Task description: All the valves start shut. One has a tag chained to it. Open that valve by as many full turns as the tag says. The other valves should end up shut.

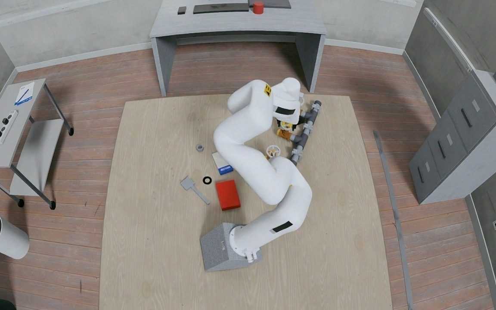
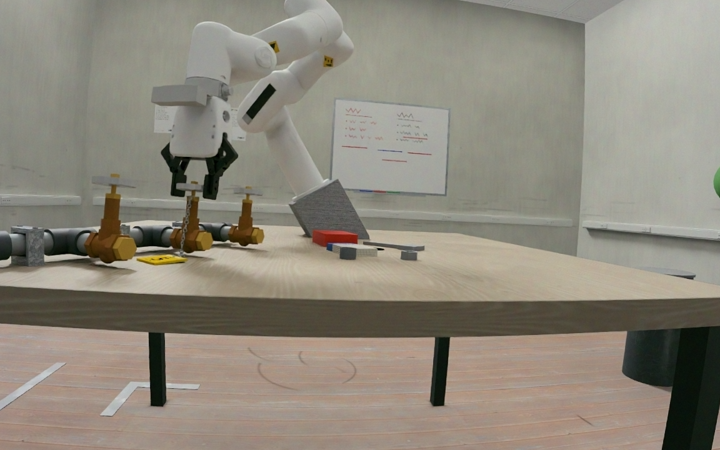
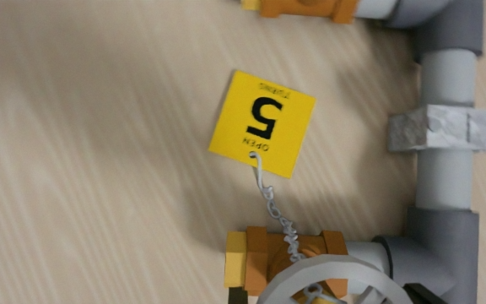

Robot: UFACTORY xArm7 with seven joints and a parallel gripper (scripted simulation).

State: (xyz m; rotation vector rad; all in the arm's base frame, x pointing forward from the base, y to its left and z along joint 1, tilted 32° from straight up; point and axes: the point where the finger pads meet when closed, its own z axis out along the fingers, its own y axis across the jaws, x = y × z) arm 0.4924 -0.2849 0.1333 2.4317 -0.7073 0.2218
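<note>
Right now my hand is 11 cm above the yellow tag, 8 cm short of it and 3 cm to the left of it. The rest, counted from my hand: blue-and-white box 31 cm to the left, 11 cm below, 7 cm behind; then red block 32 cm to the left, 24 cm behind, 10 cm below; then grey nut 40 cm to the left, 11 cm below, 3 cm ahead.
</note>
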